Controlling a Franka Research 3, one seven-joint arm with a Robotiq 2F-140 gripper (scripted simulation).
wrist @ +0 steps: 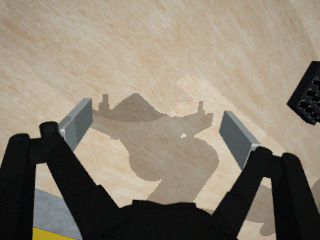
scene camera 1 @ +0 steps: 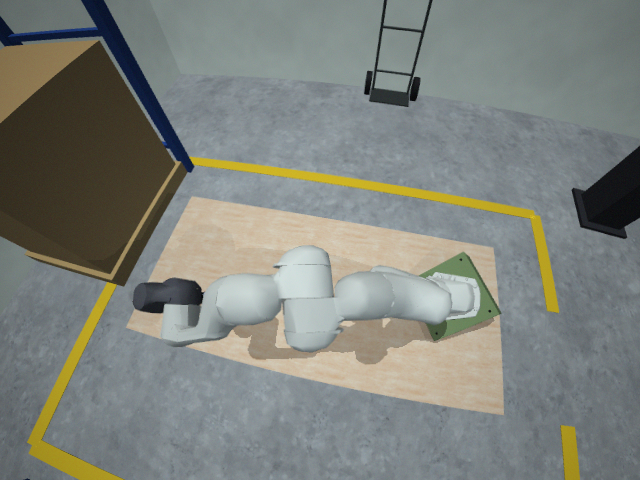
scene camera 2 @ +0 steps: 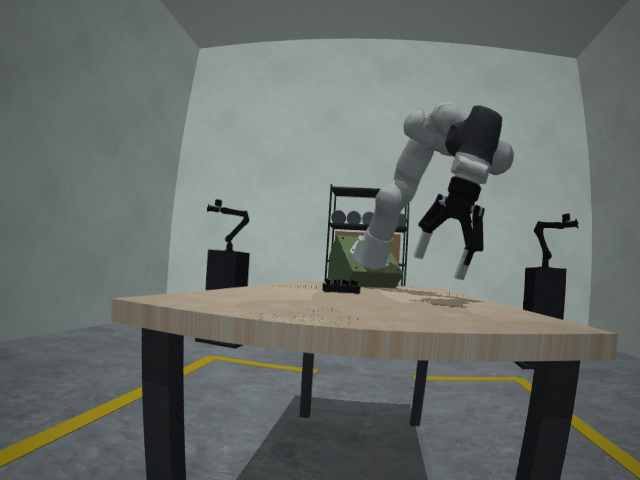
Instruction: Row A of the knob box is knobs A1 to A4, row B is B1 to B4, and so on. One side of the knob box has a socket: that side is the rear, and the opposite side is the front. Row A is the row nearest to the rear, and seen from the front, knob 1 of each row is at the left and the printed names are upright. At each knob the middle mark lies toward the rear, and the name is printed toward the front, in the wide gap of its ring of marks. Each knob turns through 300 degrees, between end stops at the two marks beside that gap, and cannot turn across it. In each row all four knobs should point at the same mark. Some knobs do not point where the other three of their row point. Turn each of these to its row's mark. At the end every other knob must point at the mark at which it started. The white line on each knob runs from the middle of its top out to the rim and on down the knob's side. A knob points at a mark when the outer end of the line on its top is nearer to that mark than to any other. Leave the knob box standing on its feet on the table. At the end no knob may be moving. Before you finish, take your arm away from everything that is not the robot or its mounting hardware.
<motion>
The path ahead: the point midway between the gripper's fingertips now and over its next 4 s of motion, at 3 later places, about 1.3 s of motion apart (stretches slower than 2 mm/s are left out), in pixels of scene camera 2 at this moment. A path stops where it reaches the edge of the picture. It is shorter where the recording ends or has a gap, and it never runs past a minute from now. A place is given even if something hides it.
My gripper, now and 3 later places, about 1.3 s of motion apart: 437, 267; 420, 264; 408, 259; 398, 252
</motion>
